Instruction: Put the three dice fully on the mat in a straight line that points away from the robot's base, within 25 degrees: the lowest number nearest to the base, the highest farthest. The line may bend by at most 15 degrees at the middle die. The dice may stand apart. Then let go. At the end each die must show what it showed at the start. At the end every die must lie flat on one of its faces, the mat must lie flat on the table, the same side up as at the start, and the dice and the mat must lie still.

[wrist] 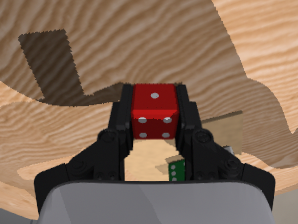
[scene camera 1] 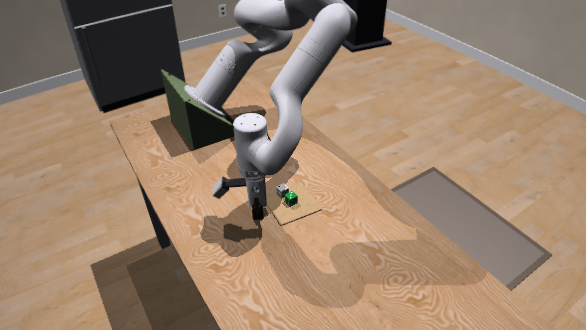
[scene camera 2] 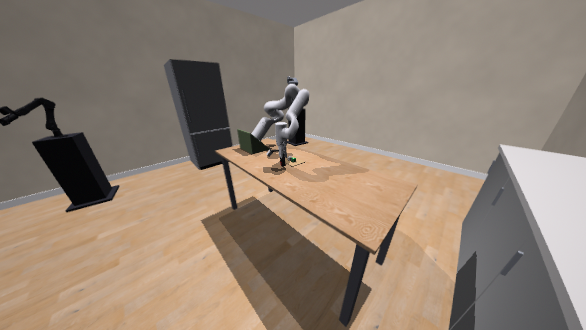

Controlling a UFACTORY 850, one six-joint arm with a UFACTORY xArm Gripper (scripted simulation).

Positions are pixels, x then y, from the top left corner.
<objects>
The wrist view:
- my gripper: 154, 98
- red die: 154, 111
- tan mat: 149, 160
</objects>
